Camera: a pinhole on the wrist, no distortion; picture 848 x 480 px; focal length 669.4 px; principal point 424.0 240.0 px. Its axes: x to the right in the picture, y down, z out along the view. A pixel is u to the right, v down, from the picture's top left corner.
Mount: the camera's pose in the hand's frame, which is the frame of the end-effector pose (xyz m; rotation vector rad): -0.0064 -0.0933 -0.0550 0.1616 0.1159 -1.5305
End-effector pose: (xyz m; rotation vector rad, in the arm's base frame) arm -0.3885 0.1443 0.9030 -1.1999 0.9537 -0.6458
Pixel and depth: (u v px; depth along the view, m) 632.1 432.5 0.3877
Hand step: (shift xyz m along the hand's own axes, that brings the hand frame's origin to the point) 0.0995 -0.2768 0.3088
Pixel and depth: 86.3 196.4 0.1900
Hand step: -0.0273 -0.0331 0.1484
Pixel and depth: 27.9 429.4 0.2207
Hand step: 0.0453 -0.0019 0.1871
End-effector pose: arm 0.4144 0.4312 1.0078 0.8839 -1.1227 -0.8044
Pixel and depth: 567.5 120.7 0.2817
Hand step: -0.0616 -0.2042 0.2099
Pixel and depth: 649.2 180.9 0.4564
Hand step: -0.0526 -0.3265 0.3657
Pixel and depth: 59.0 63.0 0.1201
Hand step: -0.0437 -0.0512 0.0737
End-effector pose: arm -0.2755 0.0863 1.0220 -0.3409 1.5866 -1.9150
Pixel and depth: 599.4 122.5 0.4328
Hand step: -0.0892 -0.2840 0.3484
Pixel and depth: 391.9 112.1 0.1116
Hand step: -0.0308 -0.1085 0.0551
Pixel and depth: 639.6 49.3 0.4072
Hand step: -0.1278 -0.2982 0.3188
